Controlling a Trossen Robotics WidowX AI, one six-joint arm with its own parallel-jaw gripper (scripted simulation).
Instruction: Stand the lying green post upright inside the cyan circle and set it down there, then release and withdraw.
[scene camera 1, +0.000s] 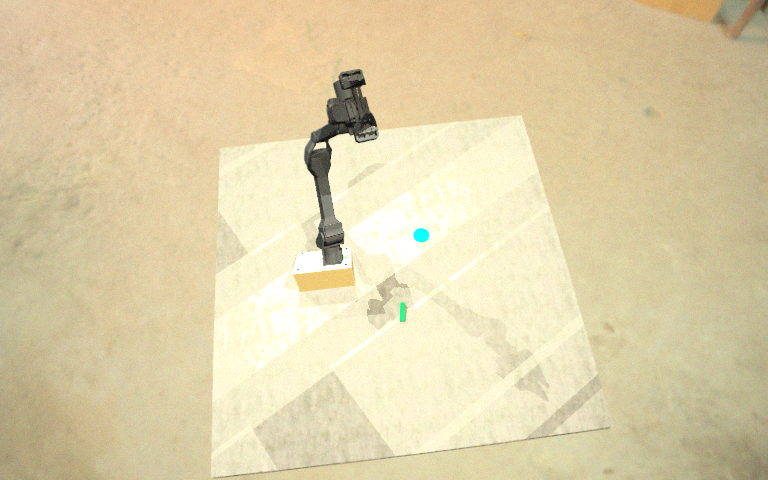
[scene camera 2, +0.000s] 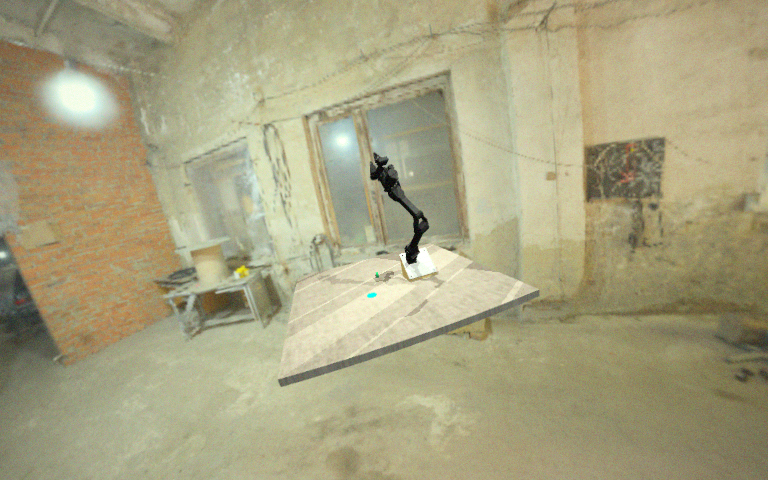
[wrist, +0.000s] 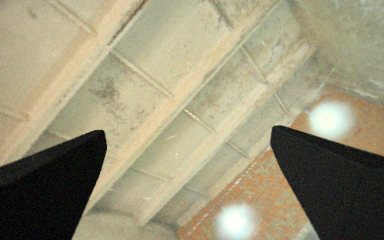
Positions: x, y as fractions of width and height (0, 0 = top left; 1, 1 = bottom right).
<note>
My gripper (scene camera 1: 0.47, 0.20) is open and holds nothing.
My gripper shows as well in the wrist view (wrist: 0.50, 0.57).
</note>
